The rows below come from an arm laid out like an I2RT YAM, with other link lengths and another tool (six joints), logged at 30 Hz.
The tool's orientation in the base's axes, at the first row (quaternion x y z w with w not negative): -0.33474 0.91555 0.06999 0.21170
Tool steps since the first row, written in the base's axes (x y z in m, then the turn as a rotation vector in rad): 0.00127 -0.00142 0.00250 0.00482 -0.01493 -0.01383; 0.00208 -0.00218 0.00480 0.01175 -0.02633 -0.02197; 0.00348 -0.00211 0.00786 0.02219 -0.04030 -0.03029; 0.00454 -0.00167 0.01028 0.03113 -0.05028 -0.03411; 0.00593 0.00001 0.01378 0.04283 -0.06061 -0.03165; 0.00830 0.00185 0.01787 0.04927 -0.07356 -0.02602; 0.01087 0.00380 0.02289 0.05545 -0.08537 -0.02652; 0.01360 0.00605 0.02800 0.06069 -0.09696 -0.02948; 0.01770 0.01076 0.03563 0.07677 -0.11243 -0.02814; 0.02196 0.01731 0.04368 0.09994 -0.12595 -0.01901; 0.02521 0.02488 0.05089 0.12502 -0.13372 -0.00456; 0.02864 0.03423 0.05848 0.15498 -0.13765 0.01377; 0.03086 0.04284 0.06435 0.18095 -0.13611 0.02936
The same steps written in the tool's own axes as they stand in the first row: -0.00113 -0.00194 -0.00220 0.01141 -0.01435 0.01007; -0.00224 -0.00307 -0.00420 0.01684 -0.02742 0.01668; -0.00457 -0.00396 -0.00646 0.02144 -0.04472 0.02396; -0.00661 -0.00434 -0.00816 0.02279 -0.05806 0.02776; -0.01006 -0.00399 -0.01039 0.01971 -0.07353 0.02674; -0.01454 -0.00416 -0.01277 0.02040 -0.08766 0.02037; -0.01962 -0.00438 -0.01588 0.02327 -0.10067 0.01974; -0.02503 -0.00448 -0.01895 0.02772 -0.11288 0.02106; -0.03390 -0.00361 -0.02315 0.02512 -0.13508 0.02116; -0.04415 -0.00144 -0.02718 0.01314 -0.16045 0.01719; -0.05393 0.00217 -0.03052 -0.00582 -0.18272 0.01062; -0.06503 0.00703 -0.03367 -0.03205 -0.20523 0.00326; -0.07413 0.01212 -0.03587 -0.05754 -0.22095 -0.00151
